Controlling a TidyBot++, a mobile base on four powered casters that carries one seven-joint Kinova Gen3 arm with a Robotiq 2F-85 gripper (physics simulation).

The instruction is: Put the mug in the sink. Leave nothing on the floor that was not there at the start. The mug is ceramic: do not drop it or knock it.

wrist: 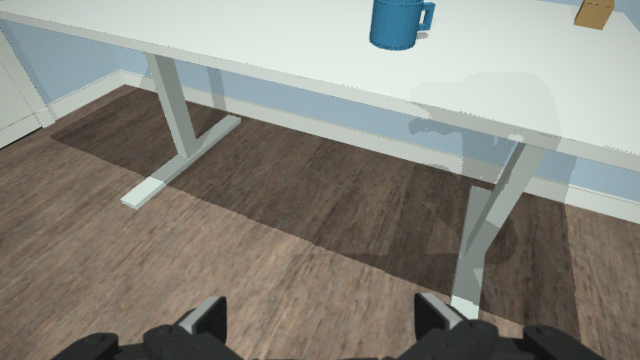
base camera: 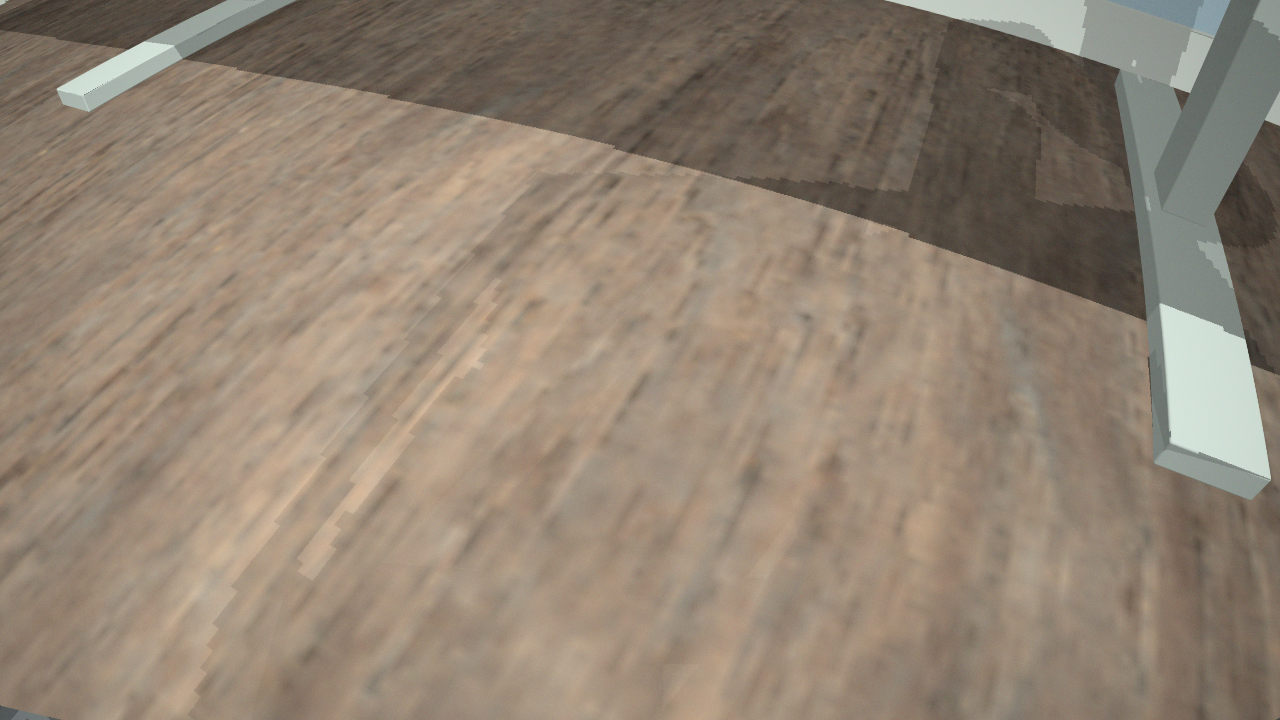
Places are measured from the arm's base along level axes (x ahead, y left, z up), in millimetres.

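Where they show: gripper, between the fingertips: [wrist: 320,316].
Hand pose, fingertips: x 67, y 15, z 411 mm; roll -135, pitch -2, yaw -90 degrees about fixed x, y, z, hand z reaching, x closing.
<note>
Each offset is from my fingertips to the centre of the thing. "*": to the spot under its first point. Level surfaces: height alone.
A blue mug {dx +599, dy -167, dz -48 mm} [wrist: 395,25] stands upright on the white table {dz -88 mm} [wrist: 300,55], near the top of the wrist view, right of the middle. Its handle points right and its rim is cut off by the view's edge. My gripper [wrist: 320,316] is open, with no object between its fingers. In the wrist view the fingers are low in the picture, over the floor in front of the table, well apart from the mug. The sink does not show in either view.
An orange-brown block {dx +763, dy -668, dz -63 mm} [wrist: 595,14] stands on the table at the upper right. The table's left foot {* dx +845, dy +663, dz -786 mm} [base camera: 120,76] [wrist: 145,192] and right foot [base camera: 1212,394] [wrist: 467,280] rest on the wood floor. A white door [wrist: 15,100] is at the far left.
</note>
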